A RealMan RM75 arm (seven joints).
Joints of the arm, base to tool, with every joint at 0 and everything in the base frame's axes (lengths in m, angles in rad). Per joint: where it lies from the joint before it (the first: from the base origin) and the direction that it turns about. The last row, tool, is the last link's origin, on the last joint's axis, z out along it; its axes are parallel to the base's.
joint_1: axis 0 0 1 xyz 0 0 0.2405
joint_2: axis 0 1 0 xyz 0 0 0
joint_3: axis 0 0 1 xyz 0 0 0.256
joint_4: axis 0 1 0 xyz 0 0 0
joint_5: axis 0 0 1 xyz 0 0 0.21
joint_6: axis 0 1 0 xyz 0 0 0
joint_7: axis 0 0 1 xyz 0 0 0.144
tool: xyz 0 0 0
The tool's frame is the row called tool.
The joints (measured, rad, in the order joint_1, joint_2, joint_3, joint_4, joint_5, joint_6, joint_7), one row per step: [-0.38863, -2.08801, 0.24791, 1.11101, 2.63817, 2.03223, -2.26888]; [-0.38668, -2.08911, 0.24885, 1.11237, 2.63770, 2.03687, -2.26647]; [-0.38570, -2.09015, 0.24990, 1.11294, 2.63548, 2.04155, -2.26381]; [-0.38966, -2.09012, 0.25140, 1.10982, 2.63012, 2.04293, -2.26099]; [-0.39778, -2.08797, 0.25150, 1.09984, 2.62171, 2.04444, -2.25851]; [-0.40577, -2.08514, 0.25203, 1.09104, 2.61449, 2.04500, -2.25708]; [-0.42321, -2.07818, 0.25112, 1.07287, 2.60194, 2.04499, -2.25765]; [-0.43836, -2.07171, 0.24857, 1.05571, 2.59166, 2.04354, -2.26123]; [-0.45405, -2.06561, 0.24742, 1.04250, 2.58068, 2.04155, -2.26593]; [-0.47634, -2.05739, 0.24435, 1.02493, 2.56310, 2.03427, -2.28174]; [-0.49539, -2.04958, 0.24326, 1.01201, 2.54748, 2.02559, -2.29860]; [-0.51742, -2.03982, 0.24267, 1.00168, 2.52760, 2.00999, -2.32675]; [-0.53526, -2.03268, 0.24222, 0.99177, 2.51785, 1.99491, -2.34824]
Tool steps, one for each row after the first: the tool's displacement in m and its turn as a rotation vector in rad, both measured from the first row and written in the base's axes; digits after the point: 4 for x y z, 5 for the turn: [0.0003, -0.0010, -0.0003, -0.00326, -0.00245, -0.00236]; [0.0010, -0.0016, -0.0007, -0.00580, -0.00636, -0.00677]; [0.0026, 0.0000, -0.0012, -0.00565, -0.01154, -0.01671]; [0.0049, 0.0030, -0.0020, -0.00494, -0.02278, -0.02995]; [0.0071, 0.0060, -0.0022, -0.00400, -0.03123, -0.04162]; [0.0111, 0.0125, -0.0022, -0.00121, -0.04713, -0.06067]; [0.0144, 0.0180, -0.0022, 0.00233, -0.06178, -0.07236]; [0.0181, 0.0240, -0.0016, 0.00704, -0.07331, -0.08523]; [0.0234, 0.0329, -0.0005, 0.01851, -0.09014, -0.09418]; [0.0279, 0.0410, 0.0011, 0.02990, -0.10150, -0.09937]; [0.0330, 0.0513, 0.0042, 0.04915, -0.11036, -0.09793]; [0.0366, 0.0592, 0.0059, 0.06142, -0.11475, -0.09365]
